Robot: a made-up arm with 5 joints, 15 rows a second.
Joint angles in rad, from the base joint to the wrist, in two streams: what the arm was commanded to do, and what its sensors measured. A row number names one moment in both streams.
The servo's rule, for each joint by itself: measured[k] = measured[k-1] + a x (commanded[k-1-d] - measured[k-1]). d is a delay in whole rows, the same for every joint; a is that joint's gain. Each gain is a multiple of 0.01, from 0.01 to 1. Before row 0 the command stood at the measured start. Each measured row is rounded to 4 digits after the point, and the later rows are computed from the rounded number. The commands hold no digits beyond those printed.
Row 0, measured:
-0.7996 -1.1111 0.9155 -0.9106 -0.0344
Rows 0 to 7, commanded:
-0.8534 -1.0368 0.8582 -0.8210 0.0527
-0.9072 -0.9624 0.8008 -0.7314 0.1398
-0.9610 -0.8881 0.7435 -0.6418 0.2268
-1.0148 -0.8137 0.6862 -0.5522 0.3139
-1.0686 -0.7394 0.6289 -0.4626 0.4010
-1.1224 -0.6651 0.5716 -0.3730 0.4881
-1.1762 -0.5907 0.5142 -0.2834 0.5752
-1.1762 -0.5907 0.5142 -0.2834 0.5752
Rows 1 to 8, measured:
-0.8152 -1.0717 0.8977 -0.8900 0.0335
-0.8419 -1.0138 0.8677 -0.8535 0.1164
-0.8764 -0.9472 0.8292 -0.8048 0.2025
-0.9165 -0.8764 0.7849 -0.7467 0.2894
-0.9606 -0.8038 0.7365 -0.6814 0.3764
-1.0075 -0.7303 0.6854 -0.6105 0.4635
-1.0564 -0.6563 0.6323 -0.5353 0.5506
-1.0911 -0.6215 0.5957 -0.4774 0.5698
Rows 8 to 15, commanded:
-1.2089 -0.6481 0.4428 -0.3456 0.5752
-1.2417 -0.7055 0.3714 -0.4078 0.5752
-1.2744 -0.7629 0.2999 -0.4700 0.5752
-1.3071 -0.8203 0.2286 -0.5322 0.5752
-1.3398 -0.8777 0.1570 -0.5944 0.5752
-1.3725 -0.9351 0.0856 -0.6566 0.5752
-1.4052 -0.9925 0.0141 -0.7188 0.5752
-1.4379 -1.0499 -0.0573 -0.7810 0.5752
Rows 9 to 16, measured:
-1.1253 -0.6356 0.5483 -0.4471 0.5740
-1.1591 -0.6726 0.4935 -0.4381 0.5749
-1.1925 -0.7205 0.4335 -0.4454 0.5751
-1.2257 -0.7734 0.3700 -0.4654 0.5752
-1.2588 -0.8287 0.3040 -0.4951 0.5752
-1.2918 -0.8851 0.2363 -0.5322 0.5752
-1.3247 -0.9420 0.1674 -0.5751 0.5752
-1.3575 -0.9992 0.0977 -0.6225 0.5752

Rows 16 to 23, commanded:
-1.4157 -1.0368 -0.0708 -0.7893 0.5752
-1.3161 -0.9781 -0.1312 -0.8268 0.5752
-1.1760 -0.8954 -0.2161 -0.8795 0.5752
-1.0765 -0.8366 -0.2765 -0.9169 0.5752
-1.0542 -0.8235 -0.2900 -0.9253 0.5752
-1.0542 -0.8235 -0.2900 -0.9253 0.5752
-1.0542 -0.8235 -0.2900 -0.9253 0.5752
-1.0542 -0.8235 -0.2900 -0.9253 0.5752
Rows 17 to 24, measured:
-1.3744 -1.0191 0.0455 -0.6609 0.5752
-1.3575 -0.9974 -0.0093 -0.6991 0.5752
-1.3049 -0.9433 -0.0734 -0.7406 0.5752
-1.2387 -0.8867 -0.1364 -0.7811 0.5752
-1.1852 -0.8532 -0.1840 -0.8143 0.5752
-1.1472 -0.8375 -0.2169 -0.8398 0.5752
-1.1202 -0.8301 -0.2396 -0.8595 0.5752
-1.1011 -0.8266 -0.2552 -0.8746 0.5752

